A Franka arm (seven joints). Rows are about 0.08 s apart.
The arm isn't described. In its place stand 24 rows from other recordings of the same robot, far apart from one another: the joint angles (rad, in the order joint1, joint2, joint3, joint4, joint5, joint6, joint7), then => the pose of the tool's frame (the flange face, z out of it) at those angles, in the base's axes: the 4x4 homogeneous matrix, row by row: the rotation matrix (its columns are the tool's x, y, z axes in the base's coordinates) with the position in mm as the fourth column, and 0 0 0 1 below.
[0.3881, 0.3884, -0.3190, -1.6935, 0.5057, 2.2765, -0.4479] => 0.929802, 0.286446, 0.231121, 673.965; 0.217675, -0.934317, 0.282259, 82.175; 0.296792, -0.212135, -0.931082, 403.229; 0, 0, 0, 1
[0.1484, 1.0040, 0.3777, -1.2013, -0.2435, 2.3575, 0.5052] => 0.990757, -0.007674, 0.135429, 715.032; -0.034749, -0.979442, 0.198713, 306.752; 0.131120, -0.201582, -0.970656, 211.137; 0, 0, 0, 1
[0.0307, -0.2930, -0.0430, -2.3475, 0.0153, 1.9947, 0.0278] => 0.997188, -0.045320, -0.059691, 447.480; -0.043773, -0.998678, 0.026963, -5.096; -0.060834, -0.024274, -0.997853, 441.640; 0, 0, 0, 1
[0.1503, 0.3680, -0.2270, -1.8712, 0.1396, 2.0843, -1.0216] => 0.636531, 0.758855, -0.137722, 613.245; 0.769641, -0.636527, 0.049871, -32.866; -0.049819, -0.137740, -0.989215, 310.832; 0, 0, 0, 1
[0.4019, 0.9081, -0.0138, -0.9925, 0.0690, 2.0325, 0.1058] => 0.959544, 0.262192, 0.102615, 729.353; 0.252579, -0.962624, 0.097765, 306.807; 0.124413, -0.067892, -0.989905, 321.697; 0, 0, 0, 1
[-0.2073, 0.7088, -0.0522, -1.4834, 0.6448, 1.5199, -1.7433] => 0.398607, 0.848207, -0.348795, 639.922; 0.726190, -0.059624, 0.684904, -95.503; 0.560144, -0.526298, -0.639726, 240.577; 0, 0, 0, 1
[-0.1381, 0.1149, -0.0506, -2.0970, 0.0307, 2.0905, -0.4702] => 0.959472, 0.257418, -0.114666, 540.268; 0.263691, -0.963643, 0.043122, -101.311; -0.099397, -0.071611, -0.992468, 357.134; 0, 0, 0, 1
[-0.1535, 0.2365, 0.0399, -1.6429, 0.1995, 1.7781, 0.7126] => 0.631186, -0.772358, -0.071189, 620.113; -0.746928, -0.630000, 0.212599, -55.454; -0.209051, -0.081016, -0.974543, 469.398; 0, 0, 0, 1
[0.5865, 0.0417, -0.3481, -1.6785, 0.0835, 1.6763, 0.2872] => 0.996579, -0.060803, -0.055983, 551.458; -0.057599, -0.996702, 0.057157, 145.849; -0.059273, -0.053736, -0.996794, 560.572; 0, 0, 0, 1
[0.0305, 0.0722, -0.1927, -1.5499, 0.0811, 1.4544, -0.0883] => 0.985214, -0.078058, -0.152513, 556.152; -0.064383, -0.993616, 0.092640, -77.627; -0.158770, -0.081451, -0.983950, 585.713; 0, 0, 0, 1
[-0.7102, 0.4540, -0.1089, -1.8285, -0.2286, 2.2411, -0.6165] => 0.983115, -0.033187, -0.179956, 436.714; -0.058333, -0.988948, -0.136302, -469.987; -0.173443, 0.144498, -0.974186, 284.376; 0, 0, 0, 1
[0.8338, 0.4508, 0.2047, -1.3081, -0.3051, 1.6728, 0.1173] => 0.587624, 0.796011, 0.145140, 394.546; 0.807311, -0.564756, -0.171169, 558.742; -0.054284, 0.217756, -0.974492, 483.397; 0, 0, 0, 1
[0.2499, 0.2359, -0.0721, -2.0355, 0.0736, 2.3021, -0.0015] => 0.990745, 0.133361, 0.025277, 582.269; 0.132198, -0.990284, 0.043137, 107.382; 0.030784, -0.039396, -0.998749, 332.596; 0, 0, 0, 1
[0.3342, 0.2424, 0.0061, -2.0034, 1.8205, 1.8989, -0.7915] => 0.994659, 0.076798, 0.068960, 551.978; -0.067403, -0.022692, 0.997468, 270.217; 0.078168, -0.996788, -0.017395, 384.978; 0, 0, 0, 1
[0.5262, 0.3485, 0.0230, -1.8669, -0.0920, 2.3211, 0.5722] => 0.991850, 0.034443, 0.122665, 547.941; 0.034057, -0.999406, 0.005245, 332.272; 0.122773, -0.001025, -0.992434, 340.022; 0, 0, 0, 1
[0.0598, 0.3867, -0.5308, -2.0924, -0.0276, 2.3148, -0.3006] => 0.974766, -0.112334, -0.192904, 510.036; -0.140838, -0.979938, -0.141020, -256.945; -0.173193, 0.164630, -0.971031, 252.051; 0, 0, 0, 1
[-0.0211, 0.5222, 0.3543, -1.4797, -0.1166, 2.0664, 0.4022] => 0.995303, -0.066916, 0.069959, 681.444; -0.073387, -0.992822, 0.094442, 184.613; 0.063137, -0.099133, -0.993069, 396.662; 0, 0, 0, 1
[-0.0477, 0.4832, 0.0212, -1.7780, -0.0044, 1.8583, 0.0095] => 0.919436, -0.034857, -0.391693, 607.237; -0.030997, -0.999389, 0.016177, -17.199; -0.392017, -0.002733, -0.919954, 260.669; 0, 0, 0, 1
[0.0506, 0.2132, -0.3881, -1.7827, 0.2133, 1.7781, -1.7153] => 0.265474, 0.953921, -0.139852, 569.998; 0.953447, -0.238236, 0.184887, -167.542; 0.143049, -0.182424, -0.972758, 426.874; 0, 0, 0, 1
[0.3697, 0.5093, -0.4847, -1.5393, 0.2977, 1.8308, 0.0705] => 0.957293, -0.250116, -0.145024, 668.806; -0.242253, -0.967696, 0.069846, -7.489; -0.157809, -0.031731, -0.986960, 372.138; 0, 0, 0, 1
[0.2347, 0.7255, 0.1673, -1.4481, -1.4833, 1.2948, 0.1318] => 0.876038, 0.474878, 0.083955, 674.836; 0.084822, 0.019645, -0.996202, 120.477; -0.474724, 0.879832, -0.023071, 315.075; 0, 0, 0, 1
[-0.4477, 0.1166, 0.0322, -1.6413, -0.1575, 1.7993, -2.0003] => -0.047804, 0.998652, -0.020234, 546.787; 0.987082, 0.044129, -0.154021, -256.695; -0.152920, -0.027336, -0.987860, 544.631; 0, 0, 0, 1
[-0.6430, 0.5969, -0.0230, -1.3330, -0.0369, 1.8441, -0.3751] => 0.957423, -0.271885, -0.097060, 560.823; -0.271805, -0.962246, 0.014293, -440.078; -0.097282, 0.012697, -0.995176, 376.297; 0, 0, 0, 1
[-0.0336, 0.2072, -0.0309, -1.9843, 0.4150, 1.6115, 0.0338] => 0.821177, -0.320435, -0.472217, 527.757; -0.103489, -0.897371, 0.428969, 8.043; -0.561211, -0.303390, -0.770062, 338.236; 0, 0, 0, 1
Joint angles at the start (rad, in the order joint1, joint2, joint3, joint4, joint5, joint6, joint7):
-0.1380, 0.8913, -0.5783, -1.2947, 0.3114, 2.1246, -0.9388
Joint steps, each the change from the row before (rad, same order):
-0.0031, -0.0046, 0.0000, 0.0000, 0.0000, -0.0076, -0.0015
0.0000, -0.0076, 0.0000, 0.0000, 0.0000, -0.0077, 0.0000
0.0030, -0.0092, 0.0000, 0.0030, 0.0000, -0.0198, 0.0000
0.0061, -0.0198, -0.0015, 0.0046, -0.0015, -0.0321, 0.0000
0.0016, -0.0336, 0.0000, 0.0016, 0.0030, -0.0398, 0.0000
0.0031, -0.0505, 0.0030, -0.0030, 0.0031, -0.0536, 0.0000
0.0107, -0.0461, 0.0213, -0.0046, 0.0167, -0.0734, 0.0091
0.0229, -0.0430, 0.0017, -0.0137, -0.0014, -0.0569, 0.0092
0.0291, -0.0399, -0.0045, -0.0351, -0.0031, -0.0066, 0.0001
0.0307, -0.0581, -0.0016, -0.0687, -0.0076, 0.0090, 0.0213
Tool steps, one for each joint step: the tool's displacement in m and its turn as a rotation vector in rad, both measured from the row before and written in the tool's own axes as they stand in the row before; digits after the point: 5 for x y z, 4 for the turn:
-0.00216, 0.00152, -0.00205, 0.0047, -0.0008, 0.0024
-0.00054, 0.00030, -0.00448, 0.0033, 0.0024, 0.0013
0.00102, -0.00186, -0.00620, 0.0102, -0.0008, -0.0022
0.00133, -0.00269, -0.01360, 0.0130, 0.0014, -0.0039
-0.00226, -0.00104, -0.02018, 0.0199, 0.0108, 0.0040
-0.00351, -0.00401, -0.02796, 0.0299, 0.0165, 0.0024
0.00625, -0.01918, -0.02049, 0.0665, 0.0153, -0.0078
0.00261, -0.01804, -0.01797, 0.0386, -0.0038, -0.0108
0.00169, -0.01527, -0.01054, 0.0104, 0.0067, -0.0157
-0.00406, -0.01669, -0.00686, 0.0155, 0.0085, 0.0093

